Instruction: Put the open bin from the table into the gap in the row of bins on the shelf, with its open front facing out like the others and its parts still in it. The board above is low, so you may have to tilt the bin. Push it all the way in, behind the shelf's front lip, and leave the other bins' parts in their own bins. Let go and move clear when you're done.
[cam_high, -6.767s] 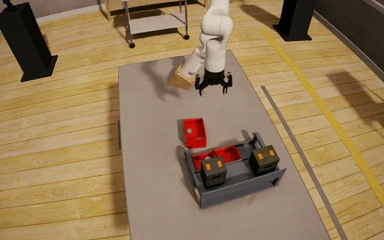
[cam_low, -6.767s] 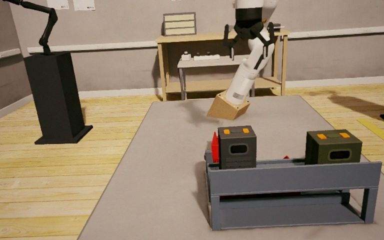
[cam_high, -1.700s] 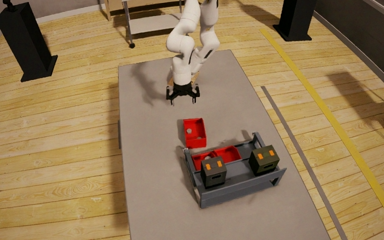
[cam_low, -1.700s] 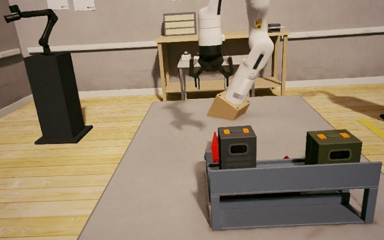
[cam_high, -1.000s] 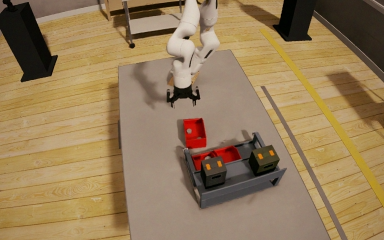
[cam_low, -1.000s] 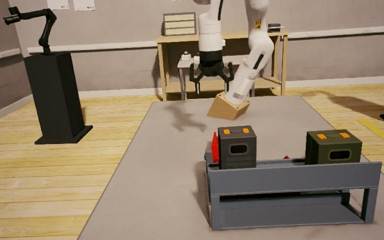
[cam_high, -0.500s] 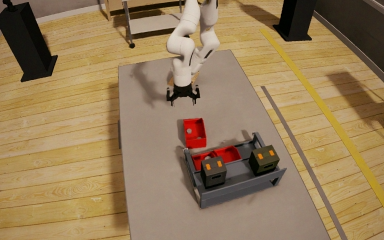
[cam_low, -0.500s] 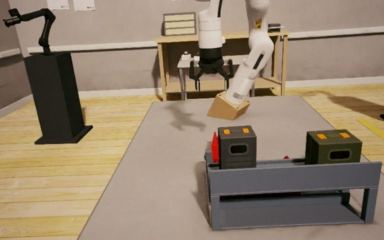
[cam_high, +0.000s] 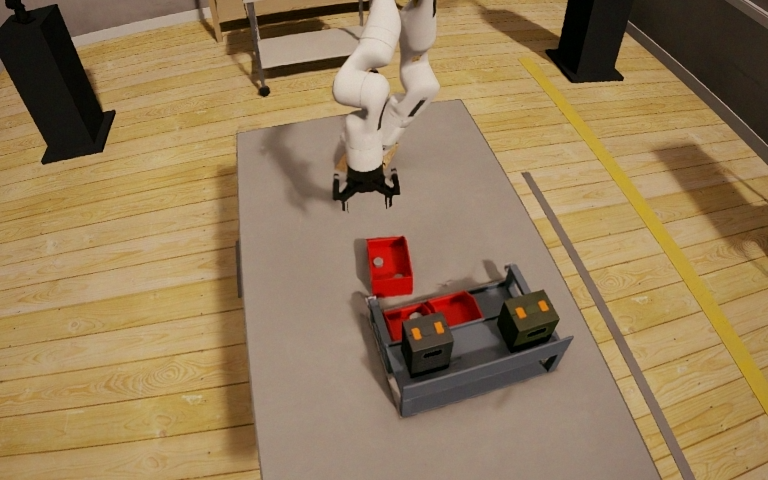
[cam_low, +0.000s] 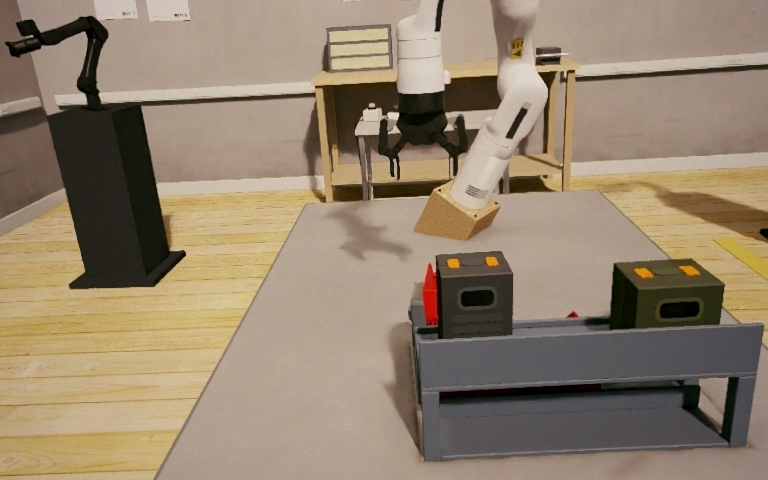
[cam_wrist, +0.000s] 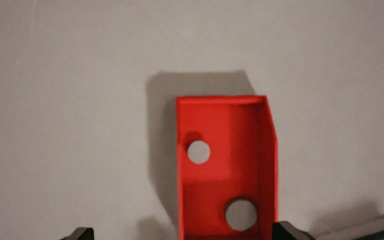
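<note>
Right now my hand is 24 cm above the grey round part, 2 cm to the right of it and 2 cm past it. From my hand the other things lie so: dark grey box: 32 cm ahead, 9 cm below, 6 cm to the left; then green box: 31 cm ahead, 29 cm to the left, 10 cm below; then grey shelf: 25 cm ahead, 18 cm below, 17 cm to the left.
</note>
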